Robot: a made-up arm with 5 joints.
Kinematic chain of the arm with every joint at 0, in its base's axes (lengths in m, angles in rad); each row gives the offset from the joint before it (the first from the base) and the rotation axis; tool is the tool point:
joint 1: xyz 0 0 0.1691 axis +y
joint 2: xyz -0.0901 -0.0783 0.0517 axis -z
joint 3: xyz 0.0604 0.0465 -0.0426 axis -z
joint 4: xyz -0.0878 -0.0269 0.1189 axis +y
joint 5: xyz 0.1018 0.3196 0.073 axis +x
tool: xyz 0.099 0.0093 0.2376
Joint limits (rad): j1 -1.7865..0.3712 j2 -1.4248..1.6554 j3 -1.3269..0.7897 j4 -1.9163..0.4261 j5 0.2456..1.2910
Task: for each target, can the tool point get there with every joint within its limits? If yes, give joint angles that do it. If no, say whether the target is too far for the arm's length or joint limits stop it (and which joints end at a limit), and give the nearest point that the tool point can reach.
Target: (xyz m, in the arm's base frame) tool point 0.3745 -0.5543 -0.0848
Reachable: no: joint limits stop it (at a limit: joint 1, joint 2, joint 3, joint 4, joint 5) | nearest point 0.2546 -0.4060 0.2990 | short by 0.429 m
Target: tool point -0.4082 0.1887 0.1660
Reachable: yes | joints -1.5149 0.6384 0.3915 -1.1723 0.8129
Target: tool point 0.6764 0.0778 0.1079
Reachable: no: joint limits stop it (at a limit: joint 1, joint 3, joint 4, joint 5) | nearest point 0.4849 0.0326 0.2093 | short by 0.221 m
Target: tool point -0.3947 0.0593 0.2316
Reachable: yes | joints -1.4457 -0.1483 0.5955 -0.4269 1.0122
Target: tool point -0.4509 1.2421 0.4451
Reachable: no: too far | nearest point -0.2515 0.4488 0.3230 | short by 0.827 m
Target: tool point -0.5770 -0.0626 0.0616
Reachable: yes | joints -0.9993 -0.1420 -0.6212 -1.1853 0.3294
